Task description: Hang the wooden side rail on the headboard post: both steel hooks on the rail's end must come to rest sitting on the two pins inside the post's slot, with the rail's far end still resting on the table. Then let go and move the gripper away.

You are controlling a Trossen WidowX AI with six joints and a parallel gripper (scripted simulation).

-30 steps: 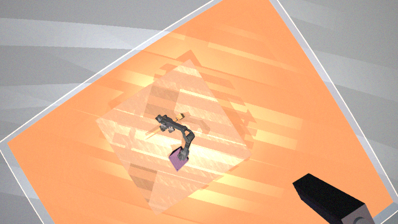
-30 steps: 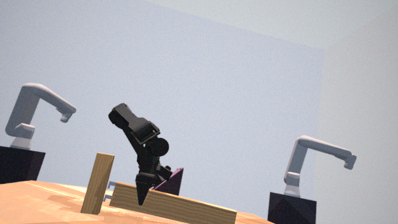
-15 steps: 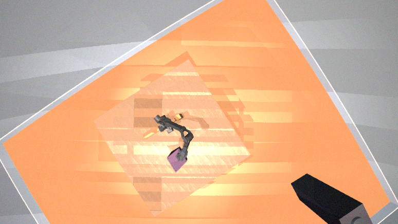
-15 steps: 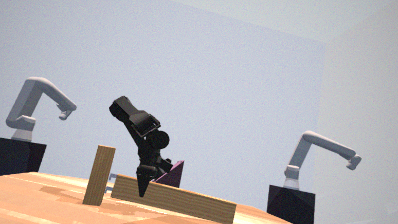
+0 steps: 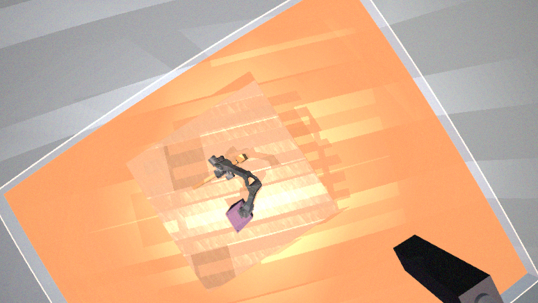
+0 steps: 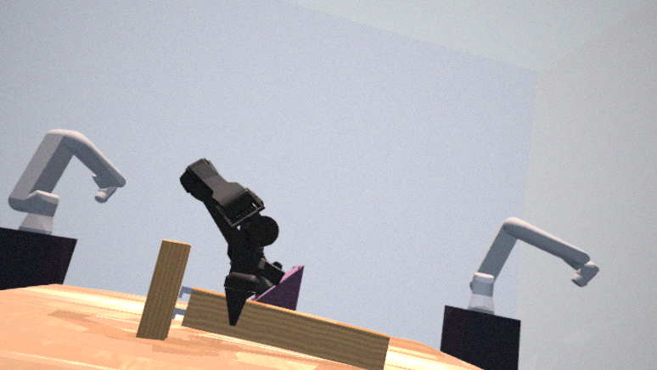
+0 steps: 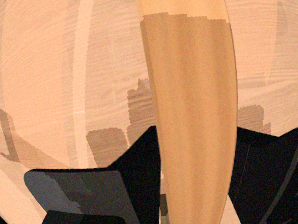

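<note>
The headboard post lies 1 cm ahead of my gripper tip, 14 cm to the right of it and 4 cm above it.
</note>
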